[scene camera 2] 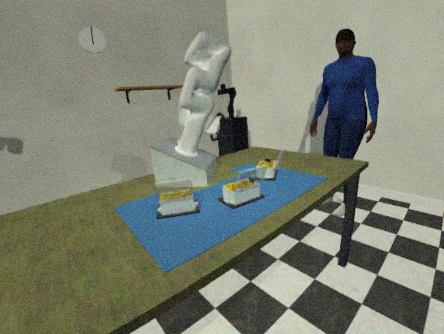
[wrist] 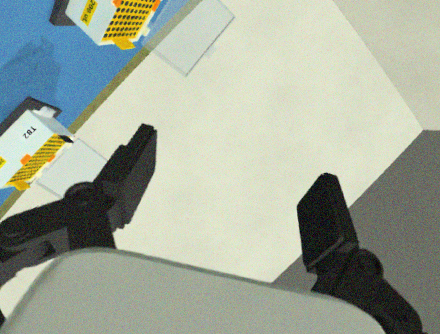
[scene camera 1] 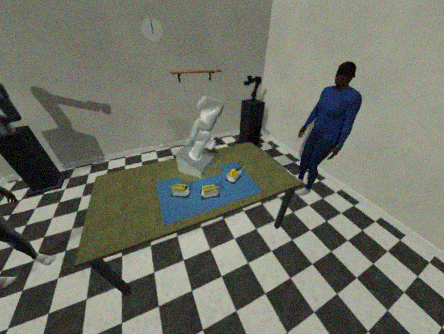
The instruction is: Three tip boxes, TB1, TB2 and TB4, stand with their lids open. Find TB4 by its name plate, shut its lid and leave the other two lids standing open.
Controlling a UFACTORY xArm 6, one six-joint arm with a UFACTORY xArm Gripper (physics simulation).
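Places are measured from the arm's base along level axes (x ahead, y left, z up), in millimetres.
Pixels of known places: gripper, fingertip midpoint: [scene camera 2: 230, 129] [wrist: 234, 169] [scene camera 1: 219, 148]; arm's base, link origin: [scene camera 2: 186, 152] [scene camera 1: 195, 155].
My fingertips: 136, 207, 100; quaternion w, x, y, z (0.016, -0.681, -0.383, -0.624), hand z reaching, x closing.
For each thing: its middle in the pictures, then the offset to it from my fingertips, as dx, dy, dz. "spot": a spot on its surface instead. Level surfaces: height alone.
- left box, surface spot: [scene camera 2: 178, 206] spot: +197, -478, -208
- middle box, surface spot: [scene camera 2: 242, 196] spot: +317, -273, -209
- right box, surface spot: [scene camera 2: 265, 172] spot: +372, -201, -125
- blue mat, surface height: dz -241
- olive table, surface height: dz -244
Three white tip boxes with yellow racks stand with clear lids open: a left box [scene camera 1: 180, 193] [scene camera 2: 178, 206], a middle box [scene camera 1: 210, 194] [scene camera 2: 242, 196] and a right box [scene camera 1: 232, 177] [scene camera 2: 266, 172]. Their name plates are unreadable in the scene views. In the wrist view, TB2 [wrist: 20, 142] is at the left edge, its open lid [wrist: 77, 165] beside it. Another box [wrist: 97, 21] is cut off at the top, its lid [wrist: 195, 37] open; its name plate does not show. My gripper [wrist: 234, 169] is open and empty, apart from both boxes. In the scene views it is mostly hidden by the arm.
A blue mat [scene camera 1: 175, 212] [scene camera 2: 167, 252] [wrist: 75, 65] lies under the boxes on the olive table [scene camera 1: 115, 220] [scene camera 2: 50, 250]. The white arm [scene camera 1: 202, 127] [scene camera 2: 192, 107] rises from a grey pedestal [scene camera 1: 192, 165] [scene camera 2: 175, 170] behind them. A person in blue [scene camera 1: 334, 112] [scene camera 2: 347, 90] stands beyond the table's right end.
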